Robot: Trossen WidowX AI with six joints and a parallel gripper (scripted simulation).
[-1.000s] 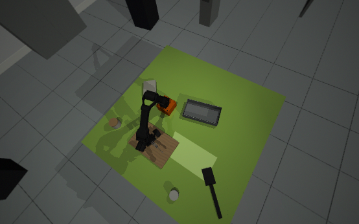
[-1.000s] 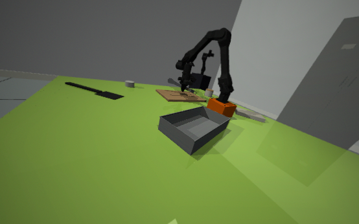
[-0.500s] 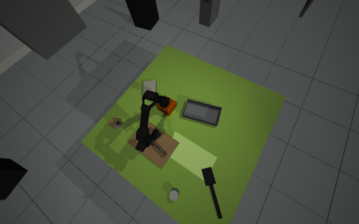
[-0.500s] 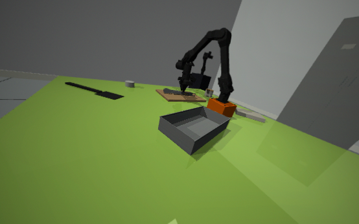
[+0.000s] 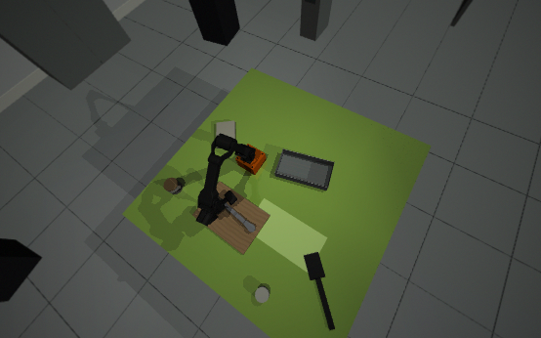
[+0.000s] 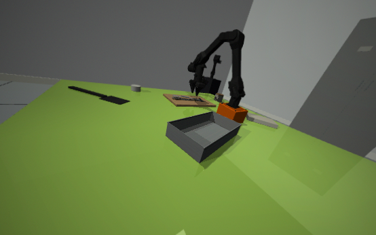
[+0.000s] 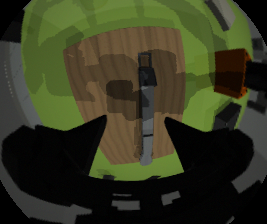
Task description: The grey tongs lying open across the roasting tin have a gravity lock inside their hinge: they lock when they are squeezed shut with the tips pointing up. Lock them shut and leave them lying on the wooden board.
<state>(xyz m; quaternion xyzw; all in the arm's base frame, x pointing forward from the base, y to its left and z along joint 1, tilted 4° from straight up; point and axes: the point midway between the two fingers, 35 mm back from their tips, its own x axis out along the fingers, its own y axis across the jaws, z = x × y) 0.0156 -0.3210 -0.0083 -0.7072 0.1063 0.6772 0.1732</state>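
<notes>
Now: the wooden board 50 mm below my gripper tip, 30 mm ahead of it and 10 mm to the right of it. Also, from my gripper tip: flat block 440 mm to the left, 250 mm behind, 40 mm below; then brown-topped cylinder 350 mm behind, 20 mm below; then roasting tin 400 mm to the left, 300 mm ahead, 30 mm below.
</notes>
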